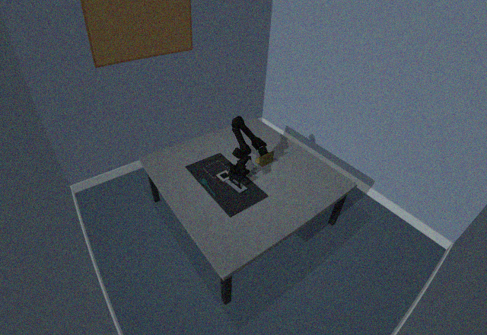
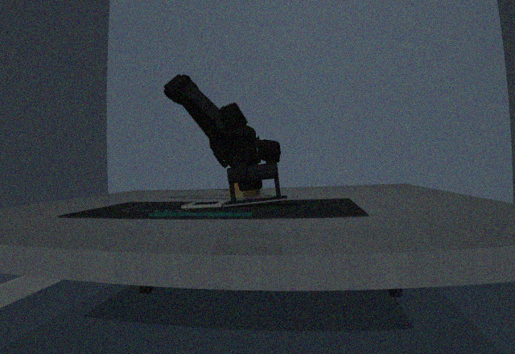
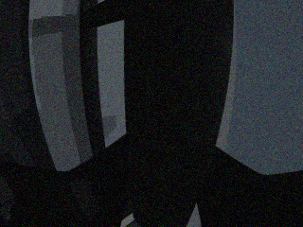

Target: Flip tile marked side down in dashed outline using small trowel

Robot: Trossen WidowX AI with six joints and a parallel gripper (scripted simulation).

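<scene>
My gripper tip is now 80 mm above the dark mat, 60 mm to the left of it and 10 mm short of it. Also, from my gripper tip: tile (100 mm to the right, 50 mm below, 10 mm behind); then teal strip (150 mm ahead, 80 mm to the right, 50 mm below); then trowel (30 mm behind, 10 mm below).
</scene>
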